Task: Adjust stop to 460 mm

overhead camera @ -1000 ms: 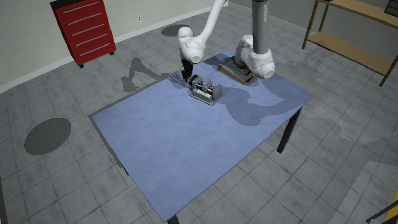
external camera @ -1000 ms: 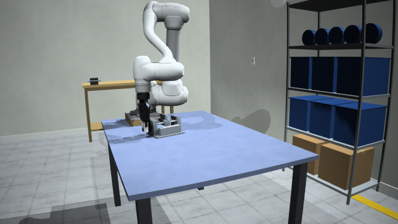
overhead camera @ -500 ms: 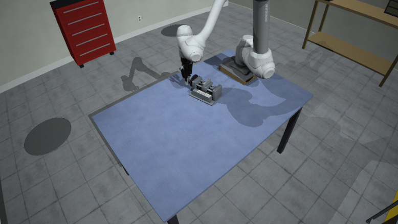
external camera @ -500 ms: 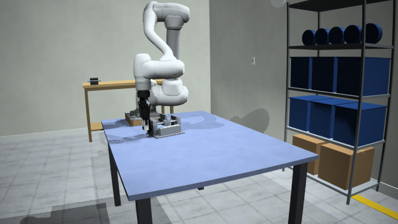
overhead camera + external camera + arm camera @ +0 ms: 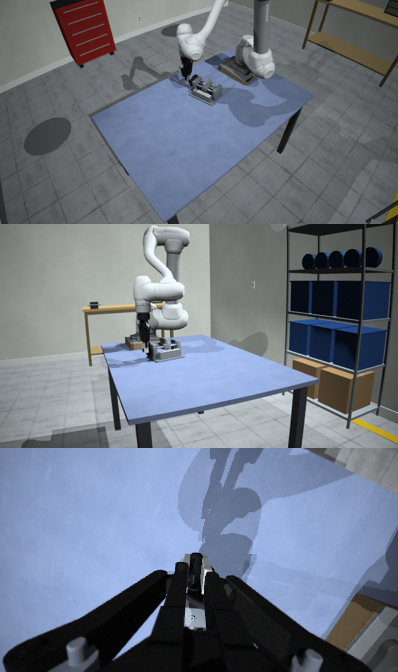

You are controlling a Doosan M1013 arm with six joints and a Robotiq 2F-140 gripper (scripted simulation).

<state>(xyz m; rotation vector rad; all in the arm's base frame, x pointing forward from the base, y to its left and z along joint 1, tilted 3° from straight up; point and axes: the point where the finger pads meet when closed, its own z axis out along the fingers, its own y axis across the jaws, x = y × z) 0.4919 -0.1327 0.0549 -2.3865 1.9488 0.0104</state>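
The grey stop block lies 14 cm to the left of my hand and 5 cm behind it. Also, from my hand: black handwheel (2 cm to the left, 2 cm below, 1 cm behind).
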